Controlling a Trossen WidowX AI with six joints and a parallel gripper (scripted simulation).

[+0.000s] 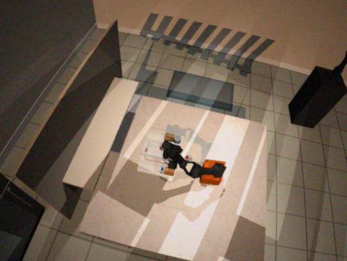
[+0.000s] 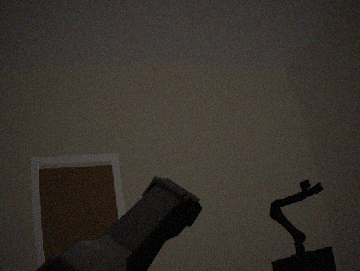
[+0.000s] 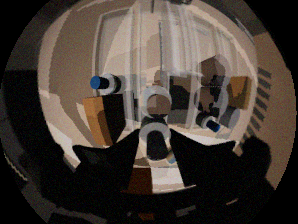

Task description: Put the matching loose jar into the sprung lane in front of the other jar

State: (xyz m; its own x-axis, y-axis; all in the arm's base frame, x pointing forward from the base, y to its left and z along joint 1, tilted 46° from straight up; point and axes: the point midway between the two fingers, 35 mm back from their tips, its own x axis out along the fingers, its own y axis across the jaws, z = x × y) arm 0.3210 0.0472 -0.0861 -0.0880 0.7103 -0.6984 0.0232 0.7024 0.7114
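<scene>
The clear lane rack lies 150 mm ahead of my gripper tip, 40 mm below it and 30 mm to the right of it. From my gripper tip the other things lie so: pale bench (510 mm ahead, 310 mm above).
</scene>
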